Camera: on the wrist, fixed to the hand. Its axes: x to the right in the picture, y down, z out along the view.
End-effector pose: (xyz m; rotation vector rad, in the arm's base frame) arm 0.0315 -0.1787 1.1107 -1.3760 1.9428 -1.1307
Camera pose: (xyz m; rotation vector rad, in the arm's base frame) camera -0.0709 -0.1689 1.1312 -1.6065 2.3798 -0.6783
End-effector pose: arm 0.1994 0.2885 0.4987 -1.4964 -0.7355 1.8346
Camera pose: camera 0.2825 0.2901 0.4346 -1.8495 -1.2564 1.6762
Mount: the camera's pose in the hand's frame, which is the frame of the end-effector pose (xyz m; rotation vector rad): 0.0294 0.0367 -0.0938 -0.5211 0.0473 0.0028
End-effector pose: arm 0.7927 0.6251 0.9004 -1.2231 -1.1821 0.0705
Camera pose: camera 0.8929 0.5943 0.9044 -1.6693 -1.1953 -0.2797
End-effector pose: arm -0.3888 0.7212 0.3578 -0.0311 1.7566 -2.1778
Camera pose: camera -0.4288 0.7953 0.2951 -0.1030 2.2971 -1.6716
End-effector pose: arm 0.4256 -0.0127 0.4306 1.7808 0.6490 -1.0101
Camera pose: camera 0.5023 0.0580 0.4420 1.3473 0.8504 -0.7137
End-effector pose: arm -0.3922 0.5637 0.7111 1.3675 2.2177 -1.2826
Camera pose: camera -0.3565 0.6608 0.7285 1.1974 2.3469 -0.6014
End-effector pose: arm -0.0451 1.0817 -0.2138 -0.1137 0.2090 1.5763
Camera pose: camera -0.0878 1.0911 -0.3092 -0.5562 -0.1702 1.6010
